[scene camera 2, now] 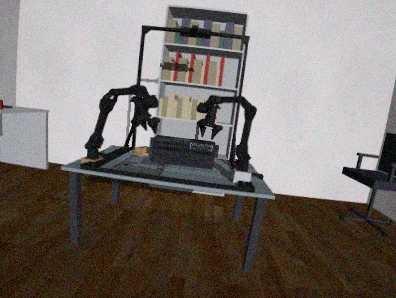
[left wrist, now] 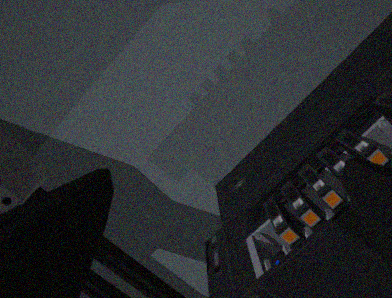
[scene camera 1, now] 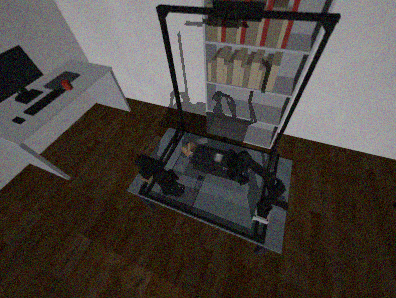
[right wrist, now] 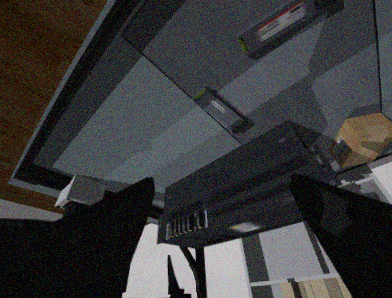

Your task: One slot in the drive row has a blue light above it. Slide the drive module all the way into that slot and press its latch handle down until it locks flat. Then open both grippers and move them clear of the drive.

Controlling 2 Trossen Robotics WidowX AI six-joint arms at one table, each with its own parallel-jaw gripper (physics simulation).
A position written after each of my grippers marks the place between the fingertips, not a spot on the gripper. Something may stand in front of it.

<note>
My left gripper [left wrist: 227, 175] is open, holding nothing. My right gripper [right wrist: 221, 182] is open, with nothing in its grasp.
</note>
